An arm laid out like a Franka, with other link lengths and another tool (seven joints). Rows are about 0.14 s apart.
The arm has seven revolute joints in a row. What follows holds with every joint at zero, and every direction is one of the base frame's.
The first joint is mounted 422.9 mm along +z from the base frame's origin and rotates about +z.
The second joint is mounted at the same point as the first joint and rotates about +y.
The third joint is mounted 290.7 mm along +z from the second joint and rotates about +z.
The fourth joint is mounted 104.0 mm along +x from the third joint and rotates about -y.
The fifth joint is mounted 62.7 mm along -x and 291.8 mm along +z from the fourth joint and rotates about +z.
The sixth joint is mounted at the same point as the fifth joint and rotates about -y.
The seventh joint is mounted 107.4 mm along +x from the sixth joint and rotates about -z.
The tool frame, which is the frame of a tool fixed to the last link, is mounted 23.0 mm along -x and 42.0 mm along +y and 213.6 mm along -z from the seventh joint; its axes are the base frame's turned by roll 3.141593, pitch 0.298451 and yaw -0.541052 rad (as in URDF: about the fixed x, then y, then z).
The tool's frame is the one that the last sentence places.
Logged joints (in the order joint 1, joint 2, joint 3, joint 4, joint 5, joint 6, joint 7), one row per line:
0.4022, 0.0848, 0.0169, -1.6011, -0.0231, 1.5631, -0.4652
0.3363, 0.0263, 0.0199, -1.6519, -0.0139, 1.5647, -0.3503
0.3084, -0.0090, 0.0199, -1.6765, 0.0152, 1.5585, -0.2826
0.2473, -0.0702, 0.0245, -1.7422, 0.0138, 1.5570, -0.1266
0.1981, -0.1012, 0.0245, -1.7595, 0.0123, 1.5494, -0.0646
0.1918, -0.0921, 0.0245, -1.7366, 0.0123, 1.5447, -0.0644
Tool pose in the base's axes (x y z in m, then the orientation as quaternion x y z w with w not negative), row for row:
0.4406, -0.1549, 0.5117, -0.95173, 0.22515, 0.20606, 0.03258
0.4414, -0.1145, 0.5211, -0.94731, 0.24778, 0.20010, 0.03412
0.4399, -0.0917, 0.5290, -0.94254, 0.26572, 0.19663, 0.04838
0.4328, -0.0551, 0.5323, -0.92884, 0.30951, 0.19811, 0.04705
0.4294, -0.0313, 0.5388, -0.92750, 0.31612, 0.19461, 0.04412
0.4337, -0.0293, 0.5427, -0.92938, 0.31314, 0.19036, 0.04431
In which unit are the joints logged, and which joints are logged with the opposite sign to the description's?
The joints are logged in radians. Opposite sign: joint 1.
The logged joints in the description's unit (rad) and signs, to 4 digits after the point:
-0.4022, 0.0848, 0.0169, -1.6011, -0.0231, 1.5631, -0.4652
-0.3363, 0.0263, 0.0199, -1.6519, -0.0139, 1.5647, -0.3503
-0.3084, -0.0090, 0.0199, -1.6765, 0.0152, 1.5585, -0.2826
-0.2473, -0.0702, 0.0245, -1.7422, 0.0138, 1.5570, -0.1266
-0.1981, -0.1012, 0.0245, -1.7595, 0.0123, 1.5494, -0.0646
-0.1918, -0.0921, 0.0245, -1.7366, 0.0123, 1.5447, -0.0644

